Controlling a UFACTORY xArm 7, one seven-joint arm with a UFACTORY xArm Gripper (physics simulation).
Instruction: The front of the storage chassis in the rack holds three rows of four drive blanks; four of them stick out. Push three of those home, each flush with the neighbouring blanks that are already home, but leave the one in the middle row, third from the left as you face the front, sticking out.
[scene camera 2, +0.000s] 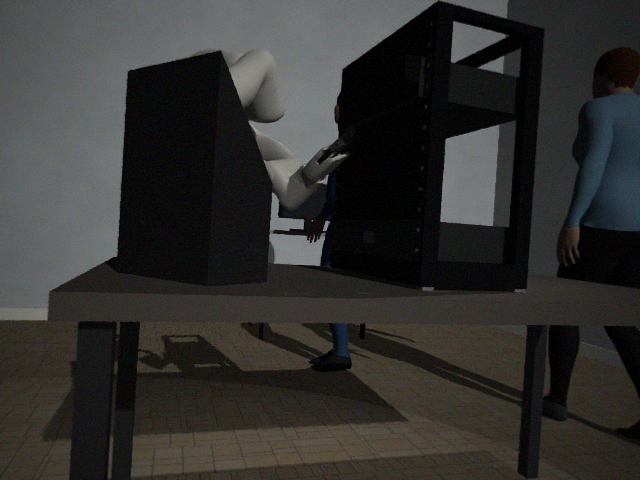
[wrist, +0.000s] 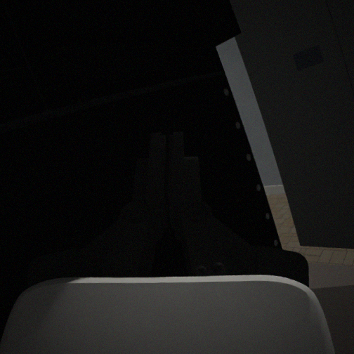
Note:
I see my gripper (wrist: 168, 151) and a black rack (scene camera 2: 405, 96).
The black rack shows as well in the wrist view (wrist: 89, 89).

